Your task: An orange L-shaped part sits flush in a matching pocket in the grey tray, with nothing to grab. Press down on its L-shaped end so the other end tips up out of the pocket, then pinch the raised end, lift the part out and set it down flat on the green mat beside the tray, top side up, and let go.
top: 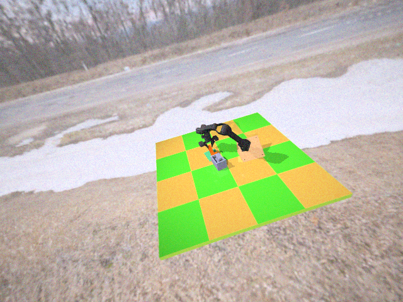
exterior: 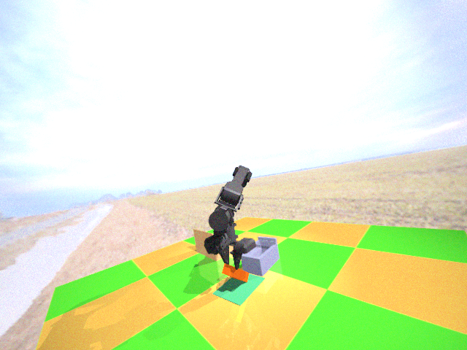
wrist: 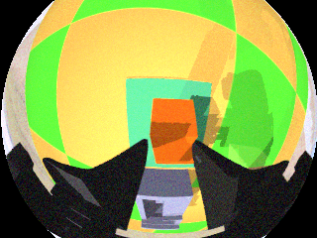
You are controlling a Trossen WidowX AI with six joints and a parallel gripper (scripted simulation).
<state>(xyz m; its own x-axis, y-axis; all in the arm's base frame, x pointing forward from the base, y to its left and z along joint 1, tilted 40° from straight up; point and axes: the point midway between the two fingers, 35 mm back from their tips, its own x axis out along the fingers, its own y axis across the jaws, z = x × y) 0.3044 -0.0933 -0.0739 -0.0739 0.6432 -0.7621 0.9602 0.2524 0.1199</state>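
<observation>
Now: gripper tip 20 mm past the orange L-shaped part, 20 mm to the right of it and 40 mm above it. The rest, counted from my gripper tip: green mat 10 mm behind, 20 mm to the left, 90 mm below.
</observation>
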